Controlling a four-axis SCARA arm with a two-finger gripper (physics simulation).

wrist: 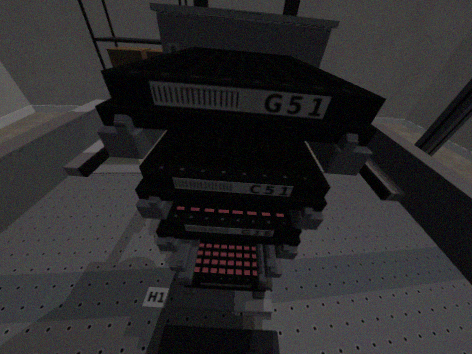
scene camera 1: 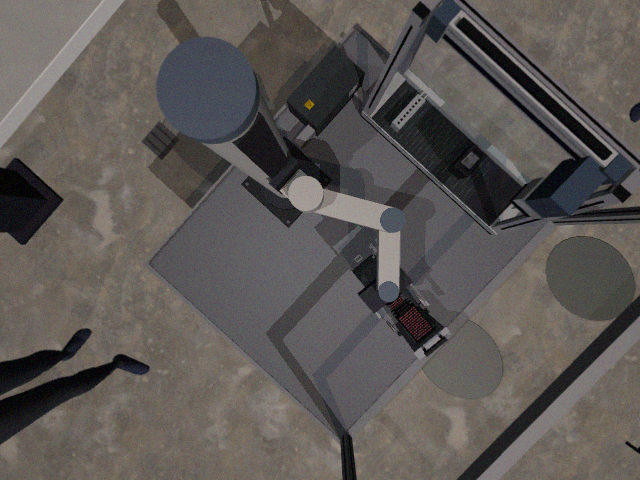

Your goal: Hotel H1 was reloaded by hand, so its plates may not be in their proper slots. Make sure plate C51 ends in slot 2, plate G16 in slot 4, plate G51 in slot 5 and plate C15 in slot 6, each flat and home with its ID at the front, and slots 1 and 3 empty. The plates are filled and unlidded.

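Frame: origin at the arm's base, x left, y back, z up, level; centimetres.
Seen in the pictures: gripper, fingertip midpoint: [wrist: 240, 126] [scene camera 1: 410, 318].
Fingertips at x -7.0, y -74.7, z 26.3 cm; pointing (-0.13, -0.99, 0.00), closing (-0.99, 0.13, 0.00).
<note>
Pixels of each thing's top centre, then the offset from my fingertips to it. "*": a spot on its surface instead. Level surfaces: height alone.
- Plate G51, top centre: [wrist: 242, 59] [scene camera 1: 415, 323] dx +0.1, dy -1.3, dz +3.4 cm
- Plate C51, top centre: [wrist: 237, 120] dx +0.1, dy -1.3, dz -0.1 cm
- third plate, top centre: [wrist: 234, 161] dx +0.1, dy -1.3, dz -3.7 cm
- lowest plate, top centre: [wrist: 229, 228] [scene camera 1: 403, 310] dx +0.0, dy -1.3, dz -14.3 cm
- H1 tag, top centre: [wrist: 156, 296] dx +10.5, dy +3.1, dz -25.0 cm
- perforated table, surface height: dz -25.0 cm
- glass-fronted enclosure, surface spot: [scene camera 1: 426, 178] * dx +51.3, dy +28.4, dz -25.0 cm
- dark box, surface spot: [scene camera 1: 328, 90] * dx +46.7, dy +84.7, dz -13.5 cm
My gripper [scene camera 1: 406, 311] [wrist: 240, 126] is open and empty, its fingers apart on either side of the upper stack. Hotel H1 [scene camera 1: 421, 354] [wrist: 153, 208] stands near the table edge. Plate G51 [wrist: 240, 100] is uppermost, its ID facing the wrist camera. Plate C51 [wrist: 232, 187] is below it, ID also forward. A third plate [wrist: 229, 231] is under that, its label too blurred to read surely. A lowest plate [wrist: 226, 260] shows red wells, its ID unreadable; empty side supports [wrist: 182, 262] show between it and the third plate. Red wells [scene camera 1: 413, 320] show from above.
An H1 tag [wrist: 155, 297] lies on the perforated table [wrist: 75, 240]. A glass-fronted enclosure [scene camera 1: 426, 178] stands at the upper right, a dark box [scene camera 1: 328, 90] with a yellow sticker near it. A person's legs [scene camera 1: 67, 379] show at the lower left, off the table.
</note>
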